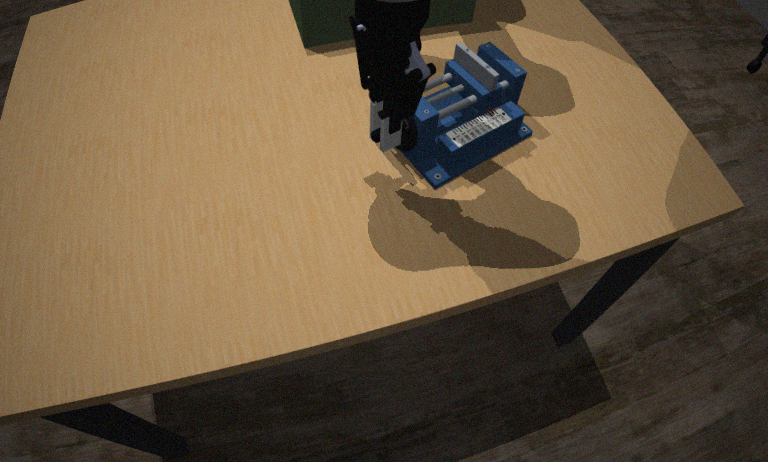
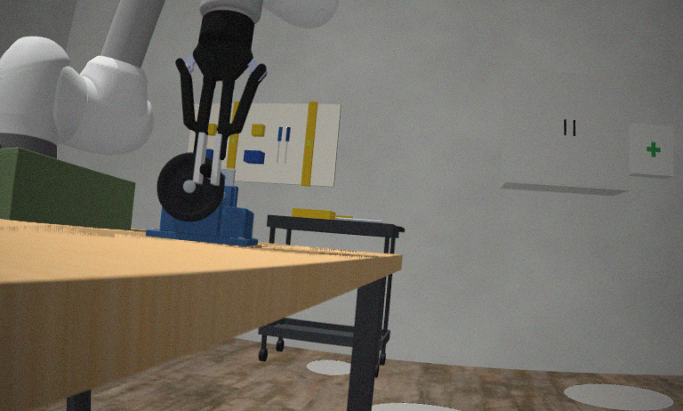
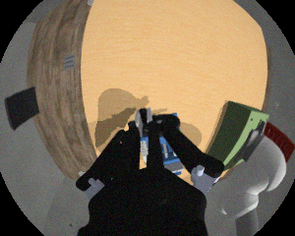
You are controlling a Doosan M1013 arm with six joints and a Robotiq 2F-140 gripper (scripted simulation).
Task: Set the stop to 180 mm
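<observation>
Now: hand 170 mm to the right of the stop plate, 50 mm past it and 20 mm above it. The rest, counted from my hand: handwheel: 20 mm to the left, 20 mm below, 10 mm behind.
</observation>
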